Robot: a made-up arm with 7 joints. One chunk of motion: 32 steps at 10 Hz.
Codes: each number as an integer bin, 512 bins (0 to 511) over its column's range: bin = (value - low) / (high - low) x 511, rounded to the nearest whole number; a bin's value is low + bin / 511 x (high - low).
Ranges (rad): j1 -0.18..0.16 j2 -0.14..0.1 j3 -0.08..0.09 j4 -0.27..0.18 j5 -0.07..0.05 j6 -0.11..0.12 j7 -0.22..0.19
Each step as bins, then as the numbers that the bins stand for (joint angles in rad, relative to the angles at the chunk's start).
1 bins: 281 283 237 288 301 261 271
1 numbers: 0.0070 -0.0071 -0.0012 -0.0164 0.0007 0.0075 -0.0026
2 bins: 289 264 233 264 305 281 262
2 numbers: 0.0123 -0.0160 -0.0025 -0.0375 0.0016 0.0165 -0.0098
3 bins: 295 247 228 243 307 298 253
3 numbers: 0.0163 -0.0240 -0.0041 -0.0560 0.0021 0.0241 -0.0170
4 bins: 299 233 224 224 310 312 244
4 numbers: 0.0189 -0.0306 -0.0055 -0.0727 0.0028 0.0304 -0.0242
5 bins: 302 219 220 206 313 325 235
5 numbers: 0.0209 -0.0371 -0.0068 -0.0886 0.0035 0.0363 -0.0314
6 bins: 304 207 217 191 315 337 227
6 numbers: 0.0223 -0.0428 -0.0078 -0.1018 0.0040 0.0417 -0.0379
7 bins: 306 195 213 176 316 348 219
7 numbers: 0.0236 -0.0484 -0.0091 -0.1150 0.0042 0.0466 -0.0443
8 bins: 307 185 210 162 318 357 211
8 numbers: 0.0243 -0.0531 -0.0101 -0.1273 0.0047 0.0507 -0.0507
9 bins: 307 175 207 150 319 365 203
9 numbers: 0.0243 -0.0578 -0.0111 -0.1379 0.0049 0.0543 -0.0571
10 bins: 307 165 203 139 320 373 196
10 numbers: 0.0243 -0.0625 -0.0125 -0.1476 0.0051 0.0579 -0.0627
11 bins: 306 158 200 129 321 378 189
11 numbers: 0.0236 -0.0658 -0.0135 -0.1564 0.0054 0.0601 -0.0684
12 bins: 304 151 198 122 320 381 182
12 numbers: 0.0223 -0.0691 -0.0141 -0.1626 0.0051 0.0615 -0.0740
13 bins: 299 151 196 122 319 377 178
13 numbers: 0.0189 -0.0691 -0.0148 -0.1626 0.0049 0.0597 -0.0772
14 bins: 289 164 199 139 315 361 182
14 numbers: 0.0123 -0.0630 -0.0138 -0.1476 0.0040 0.0525 -0.0740
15 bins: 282 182 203 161 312 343 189
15 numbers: 0.0076 -0.0545 -0.0125 -0.1282 0.0033 0.0444 -0.0684
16 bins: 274 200 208 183 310 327 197
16 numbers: 0.0023 -0.0461 -0.0108 -0.1088 0.0028 0.0372 -0.0619
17 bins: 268 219 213 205 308 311 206
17 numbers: -0.0017 -0.0371 -0.0091 -0.0895 0.0023 0.0300 -0.0547
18 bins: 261 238 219 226 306 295 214
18 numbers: -0.0063 -0.0282 -0.0071 -0.0710 0.0019 0.0228 -0.0483
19 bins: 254 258 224 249 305 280 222
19 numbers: -0.0110 -0.0188 -0.0055 -0.0507 0.0016 0.0160 -0.0419
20 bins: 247 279 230 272 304 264 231
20 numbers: -0.0157 -0.0090 -0.0035 -0.0305 0.0014 0.0088 -0.0347
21 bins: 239 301 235 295 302 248 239
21 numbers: -0.0210 0.0014 -0.0018 -0.0102 0.0009 0.0016 -0.0282
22 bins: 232 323 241 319 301 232 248
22 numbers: -0.0256 0.0117 0.0002 0.0109 0.0007 -0.0056 -0.0210
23 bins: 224 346 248 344 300 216 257
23 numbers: -0.0310 0.0225 0.0025 0.0329 0.0005 -0.0128 -0.0138
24 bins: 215 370 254 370 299 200 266
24 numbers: -0.0369 0.0338 0.0045 0.0558 0.0002 -0.0200 -0.0066
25 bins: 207 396 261 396 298 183 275
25 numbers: -0.0423 0.0460 0.0068 0.0787 0.0000 -0.0276 0.0006
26 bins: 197 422 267 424 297 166 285
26 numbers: -0.0489 0.0582 0.0088 0.1034 -0.0003 -0.0353 0.0087
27 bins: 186 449 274 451 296 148 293
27 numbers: -0.0562 0.0709 0.0112 0.1272 -0.0005 -0.0434 0.0151
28 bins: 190 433 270 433 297 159 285
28 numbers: -0.0536 0.0634 0.0098 0.1113 -0.0003 -0.0384 0.0087
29 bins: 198 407 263 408 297 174 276
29 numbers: -0.0483 0.0512 0.0075 0.0893 -0.0003 -0.0317 0.0014
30 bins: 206 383 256 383 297 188 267
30 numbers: -0.0429 0.0399 0.0052 0.0673 -0.0003 -0.0254 -0.0058
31 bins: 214 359 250 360 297 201 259
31 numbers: -0.0376 0.0286 0.0032 0.0470 -0.0003 -0.0195 -0.0122
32 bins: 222 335 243 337 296 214 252
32 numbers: -0.0323 0.0173 0.0008 0.0268 -0.0005 -0.0137 -0.0178
